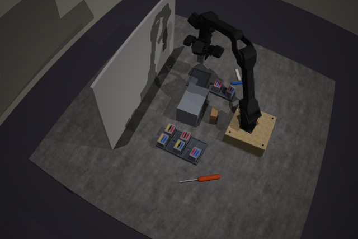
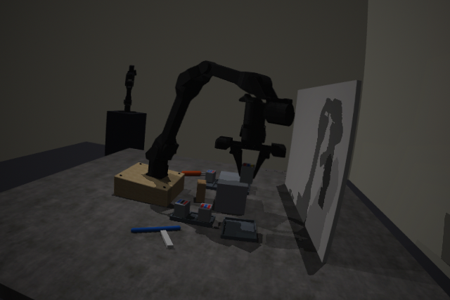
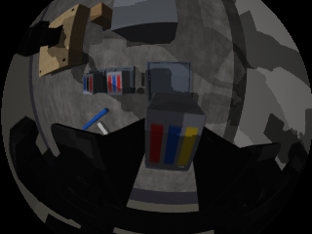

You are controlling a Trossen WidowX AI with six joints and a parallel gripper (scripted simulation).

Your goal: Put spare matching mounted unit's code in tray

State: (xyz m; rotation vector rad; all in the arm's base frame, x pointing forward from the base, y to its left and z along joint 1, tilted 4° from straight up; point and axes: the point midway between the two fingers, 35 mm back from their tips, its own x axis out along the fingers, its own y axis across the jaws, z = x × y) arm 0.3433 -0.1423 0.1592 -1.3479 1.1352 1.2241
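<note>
Now: the dark tray 16 cm below my gripper tip. The rest, counted from my gripper tip: blue rod: 20 cm behind, 16 cm below, 13 cm to the right; then tall grey panel: 24 cm to the left, 17 cm ahead, 6 cm above; then white bar: 16 cm to the right, 16 cm below, 16 cm behind.
</note>
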